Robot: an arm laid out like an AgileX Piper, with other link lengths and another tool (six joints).
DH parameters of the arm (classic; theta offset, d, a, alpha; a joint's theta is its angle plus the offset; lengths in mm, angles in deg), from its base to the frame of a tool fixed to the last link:
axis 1: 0 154.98 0 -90
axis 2: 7.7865 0 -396.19 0
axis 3: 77.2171 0 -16.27 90
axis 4: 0 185.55 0 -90
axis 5: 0 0 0 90
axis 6: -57 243.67 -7.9 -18.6
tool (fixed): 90 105.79 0 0
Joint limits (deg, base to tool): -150..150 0..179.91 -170..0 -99.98..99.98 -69.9..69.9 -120..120
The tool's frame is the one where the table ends.
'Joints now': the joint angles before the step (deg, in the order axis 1, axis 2, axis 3, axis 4, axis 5, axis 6). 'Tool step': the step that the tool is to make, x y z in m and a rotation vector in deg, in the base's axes. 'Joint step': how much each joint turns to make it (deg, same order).
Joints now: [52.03 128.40 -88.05 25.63 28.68 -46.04]
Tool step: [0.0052 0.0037 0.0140 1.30 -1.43 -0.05]
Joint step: [0.01 -1.28 0.00 -0.13 -0.66 -0.12]
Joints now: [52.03 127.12 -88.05 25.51 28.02 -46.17]
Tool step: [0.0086 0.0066 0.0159 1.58 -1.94 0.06]
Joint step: [0.01 -1.04 -0.83 -0.49 -0.62 -0.01]
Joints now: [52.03 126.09 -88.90 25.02 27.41 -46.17]
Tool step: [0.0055 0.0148 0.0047 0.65 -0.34 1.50]
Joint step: [0.01 1.70 -5.38 -0.65 3.26 0.01]
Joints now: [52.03 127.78 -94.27 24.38 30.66 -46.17]
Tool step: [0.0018 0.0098 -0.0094 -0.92 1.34 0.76]
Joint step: [0.01 3.04 -6.13 -1.51 4.61 1.91]
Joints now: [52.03 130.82 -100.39 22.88 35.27 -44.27]
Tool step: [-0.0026 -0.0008 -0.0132 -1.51 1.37 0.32]
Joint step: [0.00 1.89 -2.37 -0.86 2.46 1.06]
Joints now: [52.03 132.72 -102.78 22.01 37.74 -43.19]
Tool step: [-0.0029 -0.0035 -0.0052 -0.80 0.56 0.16]
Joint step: [0.00 0.31 0.08 -0.25 0.58 0.17]
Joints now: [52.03 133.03 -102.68 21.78 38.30 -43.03]
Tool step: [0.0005 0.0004 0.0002 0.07 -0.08 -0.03]
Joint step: [0.00 0.00 -0.01 0.00 -0.11 0.00]
